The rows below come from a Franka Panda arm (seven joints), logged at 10 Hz.
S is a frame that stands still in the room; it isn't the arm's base.
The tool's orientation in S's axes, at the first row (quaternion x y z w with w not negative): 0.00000 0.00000 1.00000 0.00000
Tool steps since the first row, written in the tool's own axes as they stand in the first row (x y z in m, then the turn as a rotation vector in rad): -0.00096 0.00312 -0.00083 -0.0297 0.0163 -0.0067; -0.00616 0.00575 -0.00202 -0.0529 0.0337 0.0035; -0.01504 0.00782 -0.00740 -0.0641 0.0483 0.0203; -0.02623 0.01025 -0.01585 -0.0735 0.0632 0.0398; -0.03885 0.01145 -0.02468 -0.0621 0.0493 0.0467; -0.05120 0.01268 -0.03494 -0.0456 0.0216 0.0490; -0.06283 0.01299 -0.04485 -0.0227 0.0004 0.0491; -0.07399 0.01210 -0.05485 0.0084 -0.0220 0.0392
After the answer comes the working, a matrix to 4 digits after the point.
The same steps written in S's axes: 0.00096 -0.00312 -0.00083 0.0297 -0.0163 -0.0067; 0.00616 -0.00575 -0.00202 0.0529 -0.0337 0.0035; 0.01504 -0.00782 -0.00740 0.0641 -0.0483 0.0203; 0.02623 -0.01025 -0.01585 0.0735 -0.0632 0.0398; 0.03885 -0.01145 -0.02468 0.0621 -0.0493 0.0467; 0.05120 -0.01268 -0.03494 0.0456 -0.0216 0.0490; 0.06283 -0.01299 -0.04485 0.0227 -0.0004 0.0491; 0.07399 -0.01210 -0.05485 -0.0084 0.0220 0.0392
The tool's axes in the first row as the columns of a matrix, in S's axes (rounded; the answer above uses it unrounded):
-1.0000 0.0000 0.0000
0.0000 -1.0000 0.0000
0.0000 0.0000 1.0000

